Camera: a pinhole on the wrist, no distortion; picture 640 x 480 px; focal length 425.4 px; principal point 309.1 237.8 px. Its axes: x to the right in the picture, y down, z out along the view. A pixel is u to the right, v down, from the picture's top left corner.
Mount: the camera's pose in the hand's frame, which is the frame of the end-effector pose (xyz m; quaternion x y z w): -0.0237 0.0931 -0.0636 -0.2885 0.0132 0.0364 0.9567
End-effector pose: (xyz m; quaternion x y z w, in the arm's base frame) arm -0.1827 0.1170 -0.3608 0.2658 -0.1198 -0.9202 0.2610
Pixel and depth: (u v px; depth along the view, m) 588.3 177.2 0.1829
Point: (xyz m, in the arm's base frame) -0.2329 -0.0791 -0.2573
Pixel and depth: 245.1 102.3 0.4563
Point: -0.2544 0.0086 0.0839
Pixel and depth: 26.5 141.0 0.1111
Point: -0.0860 0.0647 -0.2356
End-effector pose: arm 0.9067 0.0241 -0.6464 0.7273 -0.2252 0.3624 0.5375
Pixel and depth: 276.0 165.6 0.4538
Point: 0.7772 -0.4071 -0.5709
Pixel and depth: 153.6 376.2 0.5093
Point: 0.4869 -0.4130 -0.5501
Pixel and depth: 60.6 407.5 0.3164
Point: 0.5495 -0.2366 -0.6114
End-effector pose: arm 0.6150 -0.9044 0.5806 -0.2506 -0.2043 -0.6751 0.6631
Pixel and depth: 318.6 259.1 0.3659
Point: 0.9409 -0.7634 0.7362
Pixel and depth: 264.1 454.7 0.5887
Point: 1.2949 -0.6838 0.6873
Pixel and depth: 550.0 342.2 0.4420
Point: 1.0740 -0.9529 0.8737
